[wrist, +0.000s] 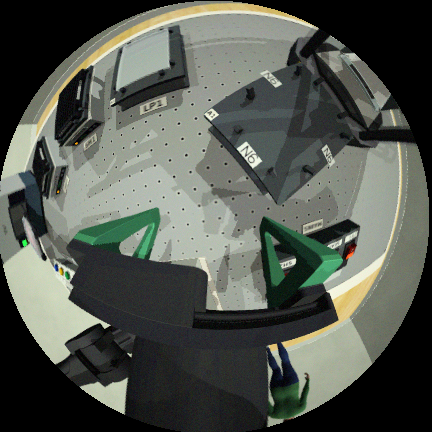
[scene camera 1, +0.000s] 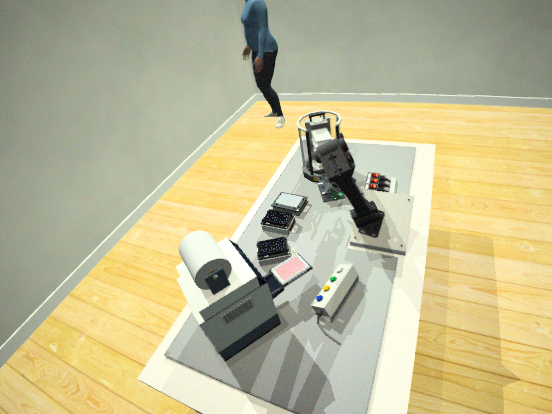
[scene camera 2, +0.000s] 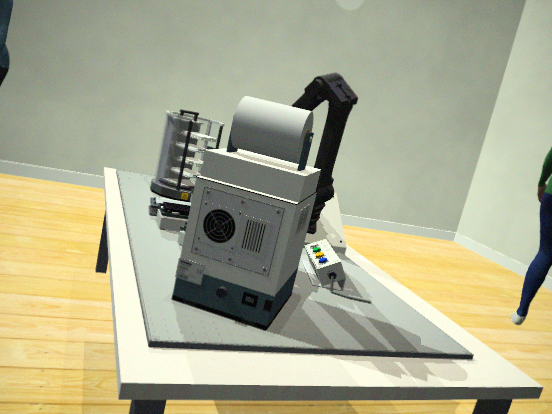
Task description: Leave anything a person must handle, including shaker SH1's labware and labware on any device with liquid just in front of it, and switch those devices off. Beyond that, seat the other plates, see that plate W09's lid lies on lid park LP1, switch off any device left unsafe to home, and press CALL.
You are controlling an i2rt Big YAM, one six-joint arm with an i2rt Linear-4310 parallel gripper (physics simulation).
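Places are measured from the arm's base along level axes (x ahead, y left, z up), in centimetres.
Pixels of known places: gripper, between the fingertips: (wrist: 209, 217) (scene camera 1: 340, 195); arm's base, origin of its link: (scene camera 1: 371, 222).
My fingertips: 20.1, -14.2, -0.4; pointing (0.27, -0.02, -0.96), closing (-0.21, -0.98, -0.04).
Note:
Ahead of a thing's pixels: the offset from my fingertips to its top centre, as dx, dy, dz. "pt": to the spot under its first point.
My gripper (wrist: 209, 217) is open and empty, above the pegboard between the switch strip and lid park LP1. A pale lid @(+25.8, +7.5, -3.5) (scene camera 1: 290, 201) (wrist: 144, 57) lies on LP1 @(+25.8, +7.5, -3.3) (wrist: 181, 62). Shaker SH1 (scene camera 1: 278, 220) (wrist: 80, 107) and shaker SH2 (scene camera 1: 273, 247) (wrist: 49, 167) carry dark gridded tops; each shows an amber light in the wrist view. A pink plate @(+1.0, +52.1, +4.7) (scene camera 1: 291, 269) lies on the tray of the big grey device (scene camera 1: 240, 310) (scene camera 2: 240, 230). Nest N6 @(+9.4, -10.5, -0.3) (wrist: 280, 135) is bare. The switch strip @(pt -7.6, -17.9, -6.2) (wrist: 320, 235) has red switches, partly hidden by a finger. The button box @(-16.6, +50.0, +0.5) (scene camera 1: 345, 286) (scene camera 2: 326, 260) has coloured buttons.
A tall round plate carousel @(+21.0, -28.1, +26.9) (scene camera 1: 302, 145) (scene camera 2: 186, 155) stands at the far end, beside N6. The arm's base plate (scene camera 1: 395, 220) lies near the table edge. A person in blue (scene camera 1: 260, 35) stands beyond the table; a person in green (scene camera 2: 547, 200) (wrist: 286, 400) stands off another side.

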